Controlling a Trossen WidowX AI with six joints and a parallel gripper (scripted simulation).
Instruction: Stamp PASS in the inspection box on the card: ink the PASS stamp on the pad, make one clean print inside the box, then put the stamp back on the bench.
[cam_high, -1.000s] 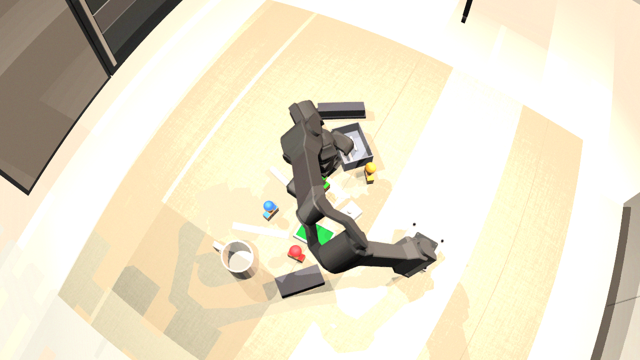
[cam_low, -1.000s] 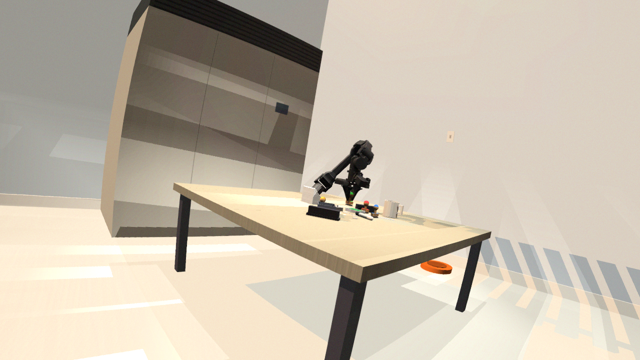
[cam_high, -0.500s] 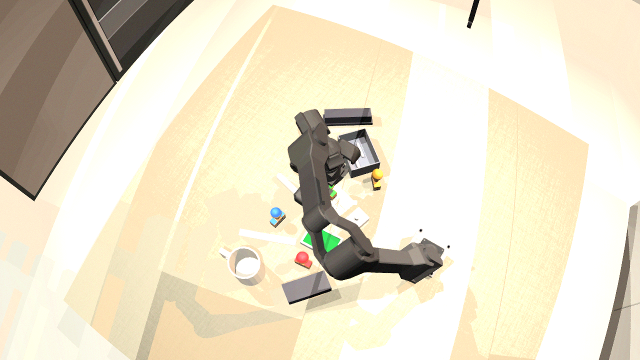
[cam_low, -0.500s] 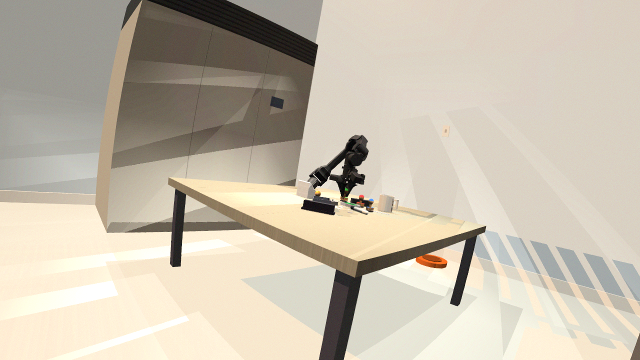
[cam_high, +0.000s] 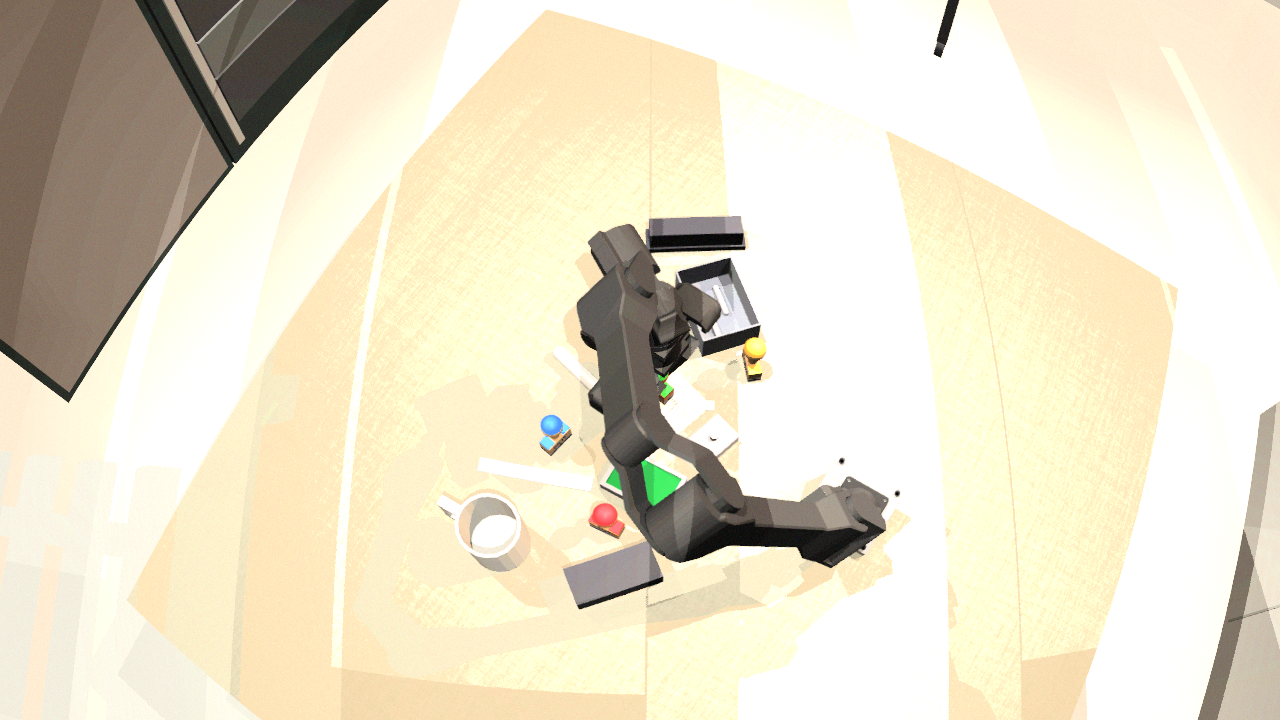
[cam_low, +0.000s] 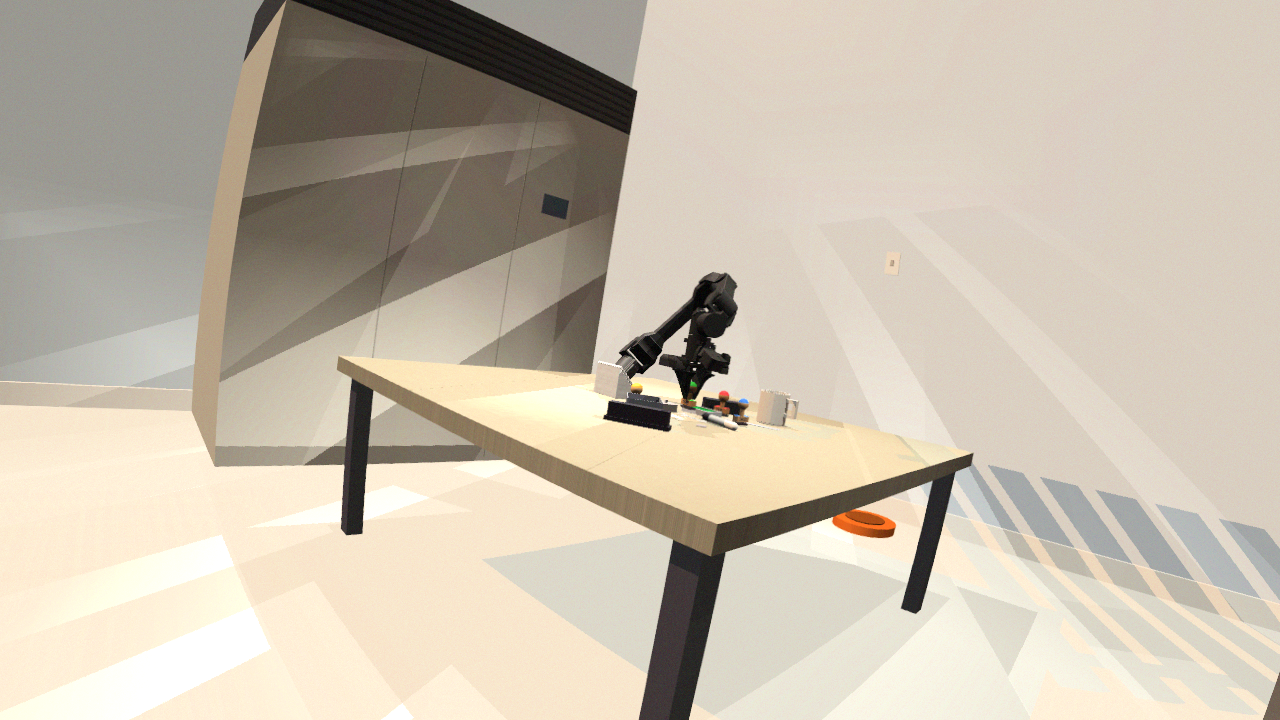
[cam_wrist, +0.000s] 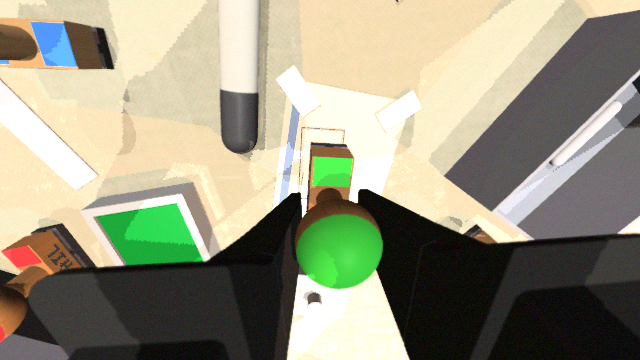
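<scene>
The white card lies 1 cm behind my gripper tip, 1 cm to the right of it and 5 cm below it. The rest, counted from my gripper tip: green stamp: right at my gripper tip; green ink pad: 5 cm behind, 11 cm to the left, 4 cm below; white marker: 6 cm ahead, 3 cm to the left, 4 cm below.
</scene>
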